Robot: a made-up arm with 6 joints. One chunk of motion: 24 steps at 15 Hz.
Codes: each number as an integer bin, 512 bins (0 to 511) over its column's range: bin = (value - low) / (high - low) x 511, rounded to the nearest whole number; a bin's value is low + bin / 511 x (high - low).
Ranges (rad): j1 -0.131..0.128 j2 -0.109..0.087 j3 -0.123..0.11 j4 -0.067..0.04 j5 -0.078..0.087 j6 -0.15..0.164
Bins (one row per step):
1: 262 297 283 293 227 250
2: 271 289 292 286 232 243
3: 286 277 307 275 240 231
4: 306 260 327 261 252 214
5: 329 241 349 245 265 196
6: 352 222 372 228 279 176
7: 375 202 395 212 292 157
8: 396 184 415 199 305 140
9: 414 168 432 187 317 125
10: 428 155 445 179 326 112
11: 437 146 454 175 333 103
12: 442 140 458 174 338 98
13: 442 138 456 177 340 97
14: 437 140 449 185 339 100
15: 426 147 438 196 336 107
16: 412 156 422 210 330 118
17: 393 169 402 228 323 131
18: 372 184 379 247 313 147
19: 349 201 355 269 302 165
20: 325 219 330 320 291 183
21: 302 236 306 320 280 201
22: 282 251 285 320 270 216
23: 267 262 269 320 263 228
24: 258 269 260 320 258 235
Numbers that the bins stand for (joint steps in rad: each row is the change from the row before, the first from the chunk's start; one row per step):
1: 0.00179 0.00492 0.00604 -0.00565 -0.00470 0.00362
2: 0.00636 0.00185 0.01014 -0.00711 -0.00309 -0.00068
3: 0.01396 -0.00275 0.01698 -0.00942 -0.00050 -0.00805
4: 0.02410 -0.00927 0.02610 -0.01235 0.00337 -0.01850
5: 0.03575 -0.01656 0.03613 -0.01570 0.00757 -0.02956
6: 0.04741 -0.02385 0.04662 -0.01926 0.01209 -0.04185
7: 0.05907 -0.03152 0.05711 -0.02261 0.01629 -0.05353
8: 0.06971 -0.03842 0.06623 -0.02533 0.02048 -0.06397
9: 0.07884 -0.04456 0.07398 -0.02784 0.02436 -0.07319
10: 0.08593 -0.04955 0.07991 -0.02952 0.02726 -0.08118
11: 0.09049 -0.05300 0.08401 -0.03036 0.02952 -0.08671
12: 0.09303 -0.05530 0.08583 -0.03057 0.03114 -0.08978
13: 0.09303 -0.05607 0.08492 -0.02994 0.03178 -0.09040
14: 0.09049 -0.05530 0.08173 -0.02826 0.03146 -0.08855
15: 0.08492 -0.05262 0.07671 -0.02596 0.03049 -0.08425
16: 0.07782 -0.04916 0.06942 -0.02303 0.02856 -0.07749
17: 0.06819 -0.04418 0.06030 -0.01926 0.02630 -0.06950
18: 0.05755 -0.03842 0.04981 -0.01528 0.02307 -0.05967
19: 0.04589 -0.03190 0.03887 -0.01067 0.01951 -0.04861
20: 0.03373 -0.02500 0.02747 0.00001 0.01596 -0.03755
21: 0.02207 -0.01848 0.01653 0.00001 0.01241 -0.02649
22: 0.01193 -0.01273 0.00695 0.00001 0.00918 -0.01727
23: 0.00433 -0.00851 -0.00034 0.00001 0.00692 -0.00990
24: -0.00023 -0.00582 -0.00445 0.00001 0.00531 -0.00560

